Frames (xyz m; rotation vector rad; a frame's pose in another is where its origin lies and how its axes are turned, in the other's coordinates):
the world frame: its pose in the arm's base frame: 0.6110 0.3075 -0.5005 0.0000 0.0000 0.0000
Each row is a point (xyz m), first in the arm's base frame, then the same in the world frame.
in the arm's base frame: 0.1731 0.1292 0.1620
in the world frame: -0.4379 -0.1783 0.6625
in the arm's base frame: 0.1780 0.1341 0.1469
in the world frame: -0.4330 -0.1734 0.6474
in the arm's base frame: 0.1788 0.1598 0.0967
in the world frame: -0.4322 -0.1477 0.5972
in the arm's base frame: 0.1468 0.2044 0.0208
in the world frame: -0.4642 -0.1031 0.5213
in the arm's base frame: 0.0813 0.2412 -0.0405
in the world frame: -0.5297 -0.0663 0.4600
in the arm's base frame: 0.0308 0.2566 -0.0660
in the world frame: -0.5802 -0.0509 0.4345
